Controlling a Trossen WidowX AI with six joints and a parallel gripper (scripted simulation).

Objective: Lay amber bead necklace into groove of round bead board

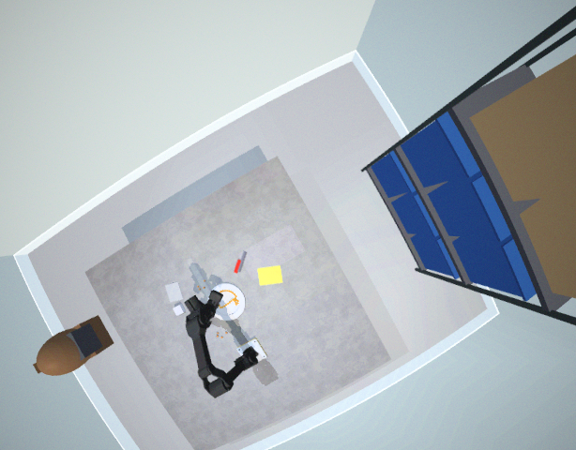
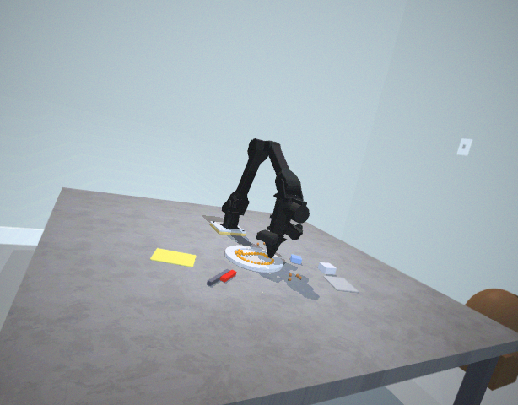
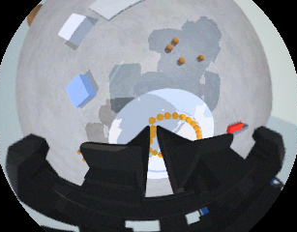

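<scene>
Right now the round white bead board is 30 mm behind my gripper tip, 40 mm to the right of it and 10 mm below it. Round my gripper tip: white block 100 mm ahead, 190 mm to the left, 10 mm below; blue block 120 mm to the left, 10 mm below; grey sheet 190 mm ahead, 150 mm to the left, 20 mm below.
</scene>
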